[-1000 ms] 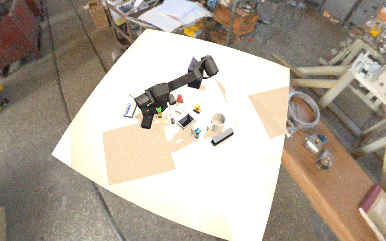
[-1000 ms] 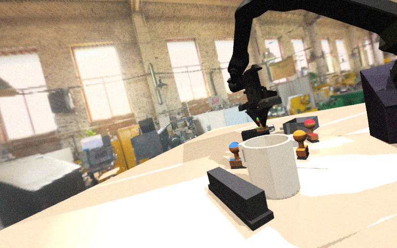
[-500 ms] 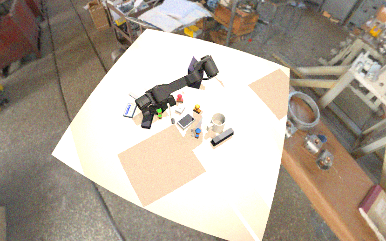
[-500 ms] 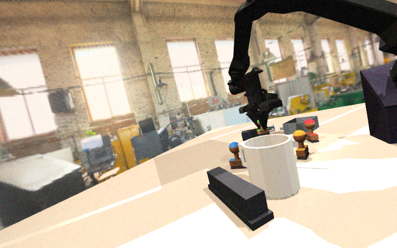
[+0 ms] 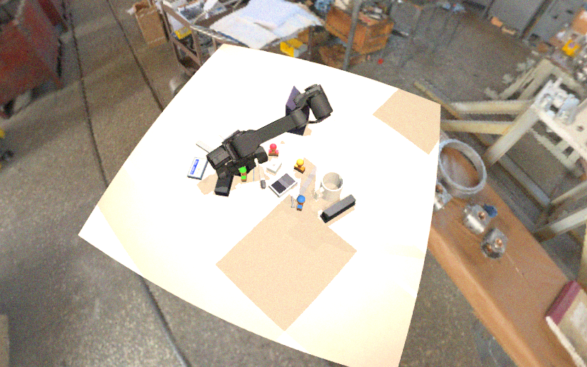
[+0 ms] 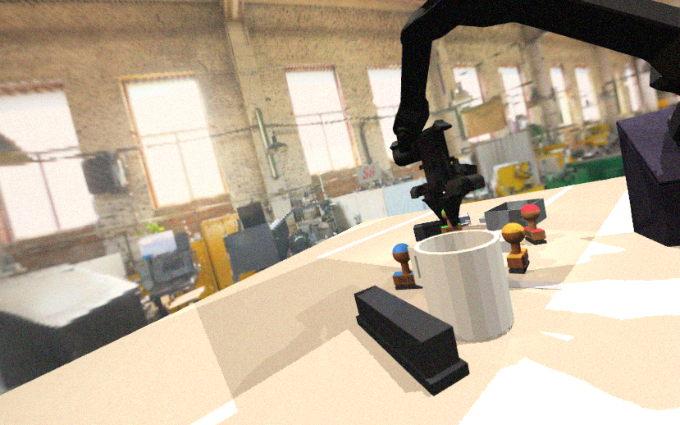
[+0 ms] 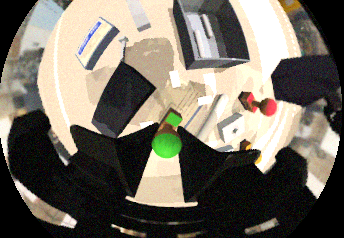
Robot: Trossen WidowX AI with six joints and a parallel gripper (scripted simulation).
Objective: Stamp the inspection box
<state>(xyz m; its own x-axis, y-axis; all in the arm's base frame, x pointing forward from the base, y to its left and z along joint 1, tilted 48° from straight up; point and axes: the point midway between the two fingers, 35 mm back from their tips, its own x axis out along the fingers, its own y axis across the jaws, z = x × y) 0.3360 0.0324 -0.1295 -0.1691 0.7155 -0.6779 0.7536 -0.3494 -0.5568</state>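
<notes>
My gripper tip is 1 cm past the white card and 4 cm above it. The rest, counted from my gripper tip: dark marker (3 cm behind, 6 cm to the left, 2 cm below); grey tray (12 cm behind, 9 cm to the right, 2 cm below); green-knobbed stamp (right at my gripper tip).
</notes>
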